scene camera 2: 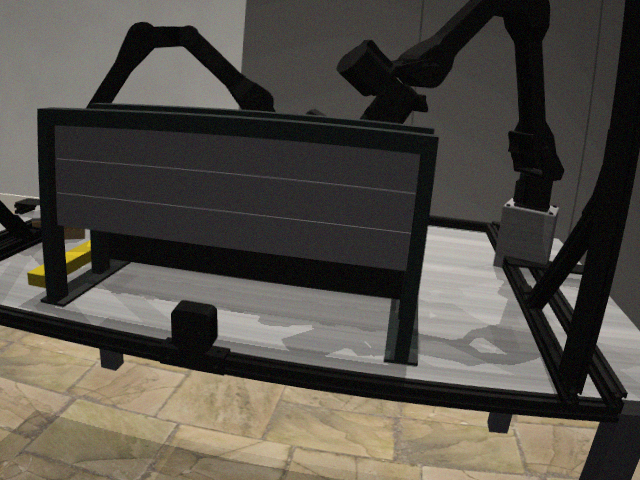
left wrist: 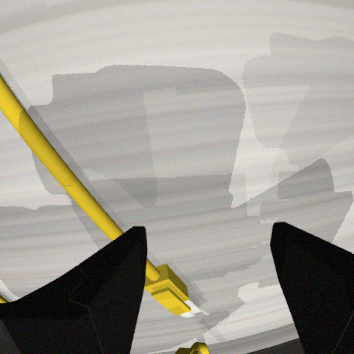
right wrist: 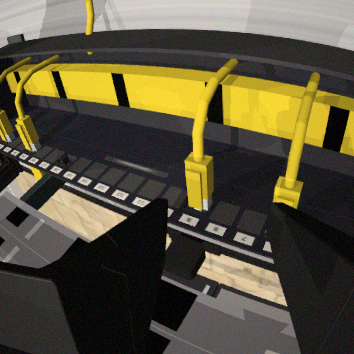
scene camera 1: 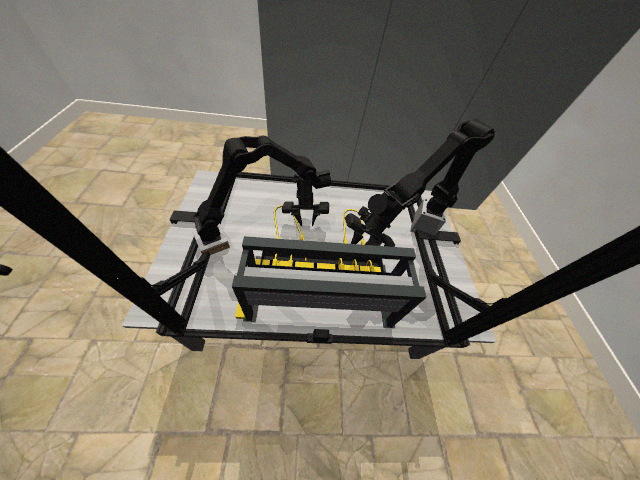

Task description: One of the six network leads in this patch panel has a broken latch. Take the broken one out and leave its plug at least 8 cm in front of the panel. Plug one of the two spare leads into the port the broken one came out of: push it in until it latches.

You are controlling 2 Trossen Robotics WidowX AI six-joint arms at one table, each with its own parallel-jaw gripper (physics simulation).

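Frame: origin at the left arm's base, x ahead, y right, z down, level; centimetres.
Seen in the pictures: left gripper, fingertip midpoint: [left wrist: 209,236] [scene camera 1: 307,225]; right gripper, fingertip midpoint: [right wrist: 219,212]; left arm's base at its link origin: [scene camera 1: 210,236]; right arm's base at its link origin: [scene camera 2: 532,206] [scene camera 1: 434,209].
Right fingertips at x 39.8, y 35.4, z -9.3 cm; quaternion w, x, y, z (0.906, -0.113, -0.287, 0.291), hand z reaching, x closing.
Offsets run from my right fingertips to a thing's top centre. "spot": to the spot under its first point.
The patch panel [right wrist: 120,195] is held in a dark frame @(dx -13.0, dy +2.2, dz -12.5 cm) [scene camera 1: 330,250] [scene camera 2: 232,191]. In the right wrist view a yellow lead's plug @(spot: dx -4.5, dy +1.2, dz +4.4 cm) [right wrist: 199,180] sits upright at the port row, and another plug @(spot: dx +0.0, dy +3.2, dz +4.8 cm) [right wrist: 288,190] is partly hidden by a finger. Two more plugs, one of them marked @(spot: dx -19.6, dy -7.8, dz +4.6 cm) [right wrist: 27,132], are at the far left. My right gripper [right wrist: 219,212] is open over the row, nothing gripped. My left gripper [scene camera 1: 306,222] [left wrist: 209,236] is open and empty above the table. A loose lead's plug @(spot: dx -7.3, dy -22.0, dz +12.4 cm) [left wrist: 170,295] with a clear tip lies below, beside a fingertip. The broken latch cannot be made out.
Yellow cable loops @(spot: dx -13.8, dy -32.8, dz +13.2 cm) [scene camera 1: 276,222] @(spot: dx +12.4, dy -19.1, dz +13.4 cm) [scene camera 1: 344,224] rise behind the frame. A yellow strip @(spot: dx -14.3, dy -7.5, dz +9.7 cm) [scene camera 1: 305,265] [right wrist: 160,90] runs along it. A yellow bar [scene camera 1: 240,310] [scene camera 2: 62,266] lies by the frame's left leg. Part of another yellow lead @(spot: dx -9.9, dy -16.1, dz +11.5 cm) [left wrist: 196,348] shows at the left wrist view's bottom edge.
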